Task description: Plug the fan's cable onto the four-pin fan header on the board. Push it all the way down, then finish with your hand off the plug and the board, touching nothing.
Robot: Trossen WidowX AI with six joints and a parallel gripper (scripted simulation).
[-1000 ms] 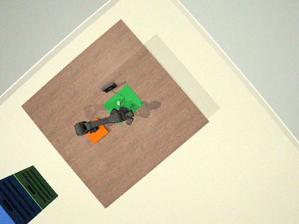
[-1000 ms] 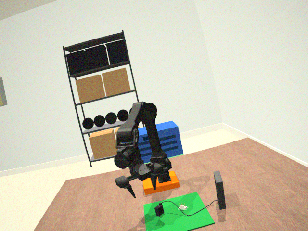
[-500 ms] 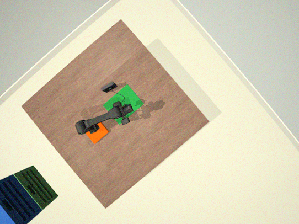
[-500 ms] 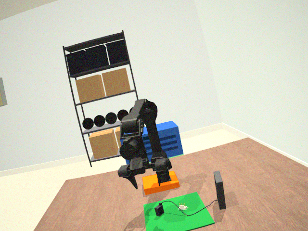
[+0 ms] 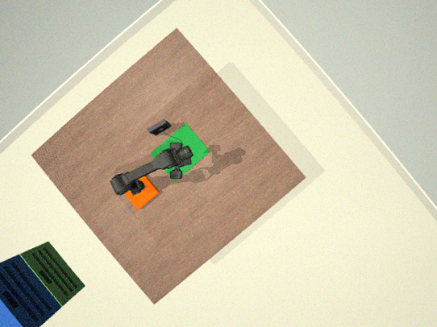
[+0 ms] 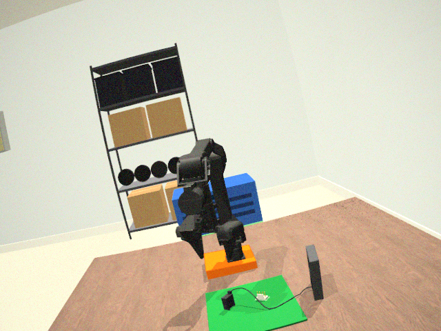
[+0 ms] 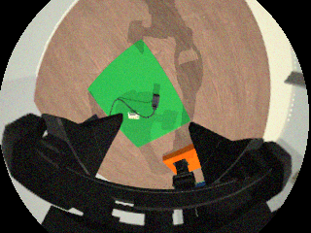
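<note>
The fan plug is 140 mm below my gripper tip. Round my gripper tip: green board (170 mm below, 60 mm to the left, 20 mm ahead); fan header (160 mm below, 100 mm to the left, 10 mm behind); dark fan (240 mm to the left, 100 mm below, 30 mm ahead).
</note>
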